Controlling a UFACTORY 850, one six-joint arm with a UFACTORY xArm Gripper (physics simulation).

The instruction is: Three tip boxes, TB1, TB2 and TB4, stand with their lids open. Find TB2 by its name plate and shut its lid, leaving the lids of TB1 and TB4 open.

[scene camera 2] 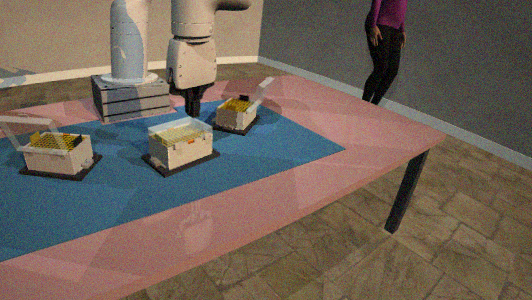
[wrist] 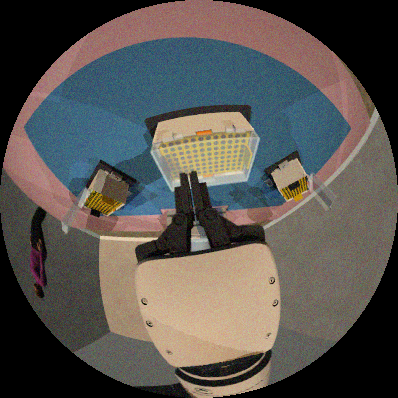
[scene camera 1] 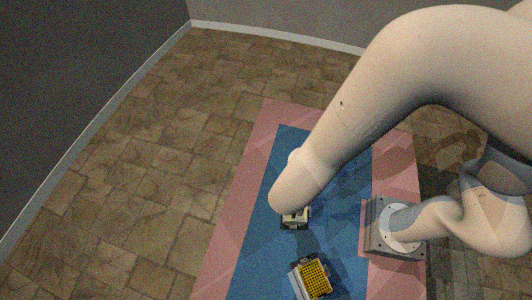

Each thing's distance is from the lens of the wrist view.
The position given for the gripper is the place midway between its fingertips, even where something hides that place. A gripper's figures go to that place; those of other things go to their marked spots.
gripper (wrist: 189, 180): 0.13 m
blue mat (wrist: 98, 112): 0.23 m
